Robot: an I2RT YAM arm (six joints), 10 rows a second.
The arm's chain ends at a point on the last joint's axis. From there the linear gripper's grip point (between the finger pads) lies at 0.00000 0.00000 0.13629 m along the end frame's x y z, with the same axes.
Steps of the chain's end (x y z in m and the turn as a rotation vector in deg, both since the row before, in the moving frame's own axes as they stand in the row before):
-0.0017 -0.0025 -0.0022 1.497 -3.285 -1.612
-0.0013 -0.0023 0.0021 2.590 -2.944 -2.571
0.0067 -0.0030 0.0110 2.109 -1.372 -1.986
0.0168 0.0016 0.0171 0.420 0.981 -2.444
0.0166 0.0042 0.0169 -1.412 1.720 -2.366
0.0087 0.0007 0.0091 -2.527 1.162 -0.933
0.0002 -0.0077 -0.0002 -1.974 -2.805 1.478
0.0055 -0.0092 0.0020 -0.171 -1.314 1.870
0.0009 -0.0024 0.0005 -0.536 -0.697 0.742
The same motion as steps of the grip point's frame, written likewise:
-0.0096 -0.0059 -0.0025 1.497 -3.285 -1.612
-0.0084 -0.0083 0.0018 2.590 -2.944 -2.571
0.0034 -0.0080 0.0109 2.109 -1.372 -1.986
0.0191 0.0006 0.0171 0.420 0.981 -2.444
0.0208 0.0075 0.0168 -1.412 1.720 -2.366
0.0115 0.0067 0.0089 -2.527 1.162 -0.933
-0.0065 -0.0031 -0.0004 -1.974 -2.805 1.478
0.0024 -0.0088 0.0020 -0.171 -1.314 1.870
-0.0008 -0.0011 0.0005 -0.536 -0.697 0.742

